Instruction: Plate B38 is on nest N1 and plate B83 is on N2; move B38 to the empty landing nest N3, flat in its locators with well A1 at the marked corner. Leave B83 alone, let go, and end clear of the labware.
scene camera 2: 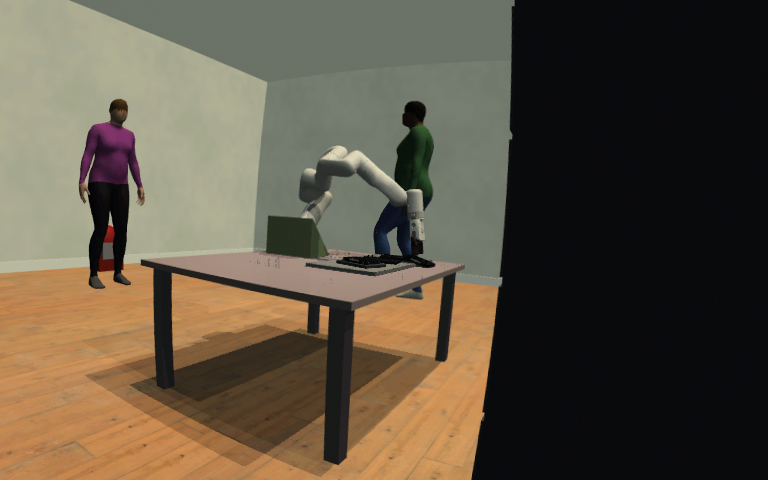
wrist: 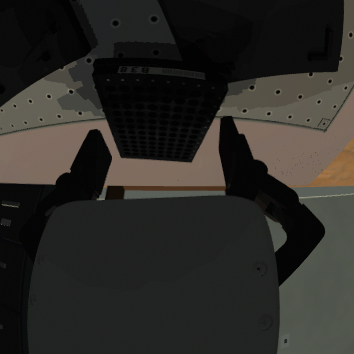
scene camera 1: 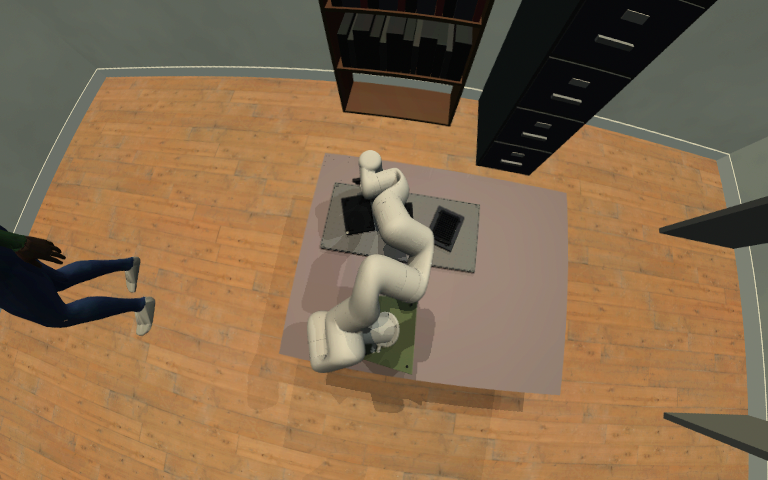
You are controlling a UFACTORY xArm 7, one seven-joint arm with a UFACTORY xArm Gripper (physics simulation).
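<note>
A black well plate (wrist: 160, 110), its upside-down label apparently reading B38, overhangs the board's far edge beside a black nest (wrist: 270, 35) (scene camera 1: 355, 217) and looks tilted. In scene camera 2 a dark slab (scene camera 2: 421, 260) slants at the board's edge; I cannot tell whether it is this plate. Another nest (wrist: 37, 40) is partly visible at left in the wrist view. A plate (scene camera 1: 447, 225) sits on the right nest (scene camera 1: 439, 242) in scene camera 1, label unreadable. My gripper (wrist: 159, 136) (scene camera 2: 417, 252) is open and empty, fingers above and either side of the labelled plate. Nest numbers are unreadable.
The perforated grey board (scene camera 1: 467, 257) (scene camera 2: 373, 272) (wrist: 300, 107) lies on the pinkish table (scene camera 1: 509, 316) (scene camera 2: 243, 277). The green base block (scene camera 1: 403, 350) (scene camera 2: 289, 236) stands behind the arm. A bookshelf (scene camera 1: 339, 90) and a dark filing cabinet (scene camera 1: 504, 113) stand beyond the table. People stand away from it.
</note>
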